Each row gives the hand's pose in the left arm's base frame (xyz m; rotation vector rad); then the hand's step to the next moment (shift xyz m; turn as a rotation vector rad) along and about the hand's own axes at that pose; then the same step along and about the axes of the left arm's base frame.
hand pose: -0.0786 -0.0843 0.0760 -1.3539 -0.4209 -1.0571
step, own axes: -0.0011 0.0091 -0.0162 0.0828 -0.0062 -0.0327
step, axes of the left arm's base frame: 0.0017 -0.0157 -0.0099 0.0265 -0.0598 0.0607
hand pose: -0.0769 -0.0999 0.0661 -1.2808 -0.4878 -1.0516
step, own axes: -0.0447 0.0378 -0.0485 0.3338 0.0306 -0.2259
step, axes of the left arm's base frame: -0.0013 -0.0315 -0.0692 0.1310 -0.3322 0.1894
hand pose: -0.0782 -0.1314 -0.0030 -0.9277 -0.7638 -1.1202
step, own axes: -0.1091 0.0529 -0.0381 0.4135 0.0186 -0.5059
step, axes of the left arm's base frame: 0.0234 0.0175 -0.1237 0.1553 -0.6187 0.1425
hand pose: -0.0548 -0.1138 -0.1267 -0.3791 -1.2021 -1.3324
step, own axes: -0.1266 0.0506 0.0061 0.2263 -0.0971 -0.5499
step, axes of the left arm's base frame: 0.0676 0.0863 -0.0813 0.1125 -0.5871 -0.0755
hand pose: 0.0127 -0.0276 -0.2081 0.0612 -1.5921 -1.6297
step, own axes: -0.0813 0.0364 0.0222 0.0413 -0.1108 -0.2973
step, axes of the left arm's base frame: 0.0590 0.0702 -0.0055 0.0836 -0.2799 -0.1305
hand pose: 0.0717 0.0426 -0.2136 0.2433 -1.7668 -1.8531
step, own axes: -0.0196 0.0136 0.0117 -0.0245 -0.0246 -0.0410
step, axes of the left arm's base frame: 0.0140 0.0204 0.0096 0.0340 -0.0235 -0.0344
